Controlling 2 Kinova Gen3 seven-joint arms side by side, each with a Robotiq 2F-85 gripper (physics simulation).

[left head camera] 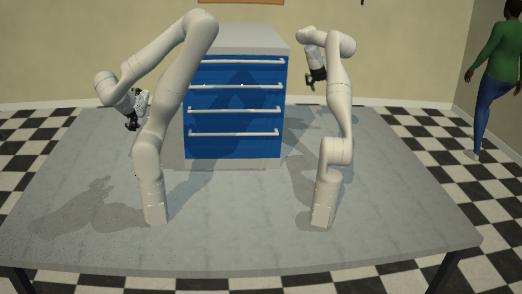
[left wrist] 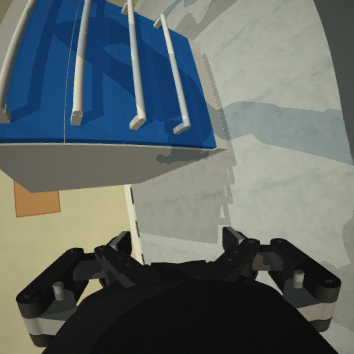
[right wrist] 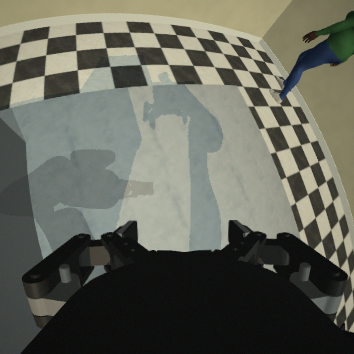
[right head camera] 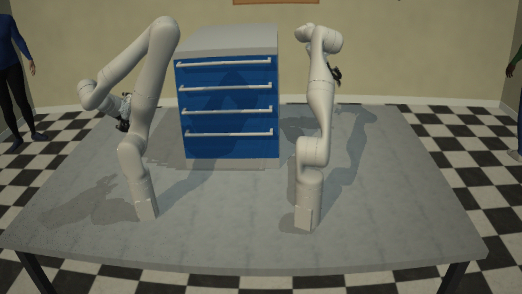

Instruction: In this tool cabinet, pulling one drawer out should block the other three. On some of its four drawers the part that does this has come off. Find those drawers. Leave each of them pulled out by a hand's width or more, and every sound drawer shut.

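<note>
The tool cabinet has four blue drawers with white bar handles: the top drawer, the second drawer, the third drawer and the bottom drawer. All four fronts look flush and shut. The inner blocking parts are hidden. My left gripper is open and empty, left of the cabinet and apart from it. My right gripper is open and empty, right of the cabinet and apart from it.
The cabinet stands at the back of the grey table. My left arm crosses in front of the cabinet's left edge in the left head camera. My right arm rises right of the cabinet. A person stands beyond the table at the right.
</note>
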